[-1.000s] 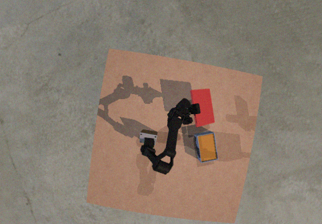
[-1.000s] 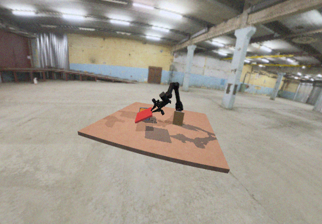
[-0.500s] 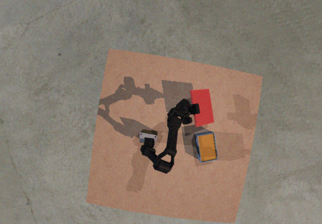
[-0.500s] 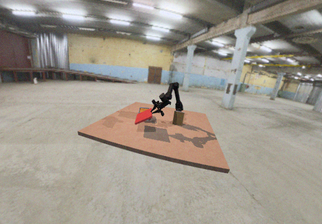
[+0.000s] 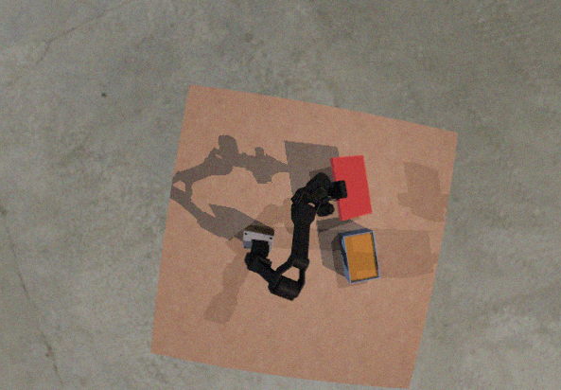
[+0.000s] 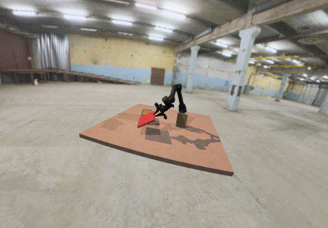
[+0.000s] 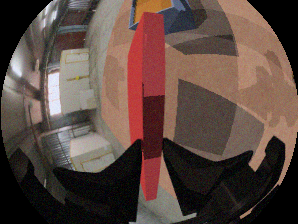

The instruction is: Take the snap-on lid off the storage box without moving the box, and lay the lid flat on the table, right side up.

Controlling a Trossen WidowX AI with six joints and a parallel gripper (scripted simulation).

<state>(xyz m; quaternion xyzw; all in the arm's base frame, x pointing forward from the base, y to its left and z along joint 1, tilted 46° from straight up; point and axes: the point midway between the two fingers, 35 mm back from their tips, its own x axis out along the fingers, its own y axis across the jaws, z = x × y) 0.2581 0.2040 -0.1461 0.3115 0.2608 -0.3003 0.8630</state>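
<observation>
The red lid is 70 mm ahead of my gripper tip, 20 mm to the left of it and 40 mm below it. The rest, counted from my gripper tip: blue storage box: 150 mm ahead, 270 mm to the right, 110 mm below.
</observation>
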